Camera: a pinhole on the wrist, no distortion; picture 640 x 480 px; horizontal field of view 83.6 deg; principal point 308.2 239.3 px. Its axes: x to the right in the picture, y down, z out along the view. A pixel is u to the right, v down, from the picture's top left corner.
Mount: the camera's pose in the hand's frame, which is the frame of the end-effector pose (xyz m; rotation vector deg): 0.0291 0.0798 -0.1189 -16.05 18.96 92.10
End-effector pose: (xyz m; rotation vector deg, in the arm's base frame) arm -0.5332 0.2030 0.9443 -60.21 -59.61 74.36
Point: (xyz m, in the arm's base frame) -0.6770 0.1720 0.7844
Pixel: 336 334
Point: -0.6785 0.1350 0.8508
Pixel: 241 400
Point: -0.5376 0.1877 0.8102
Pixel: 361 394
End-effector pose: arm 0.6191 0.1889 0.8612 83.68 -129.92 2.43
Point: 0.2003 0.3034 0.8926
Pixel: 574 197
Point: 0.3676 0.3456 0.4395
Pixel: 257 405
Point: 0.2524 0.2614 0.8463
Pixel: 481 203
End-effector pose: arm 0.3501 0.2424 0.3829 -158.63 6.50 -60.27
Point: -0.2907 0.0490 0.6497
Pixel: behind the camera
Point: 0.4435 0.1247 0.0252
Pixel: 264 396
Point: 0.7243 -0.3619 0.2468
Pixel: 522 78
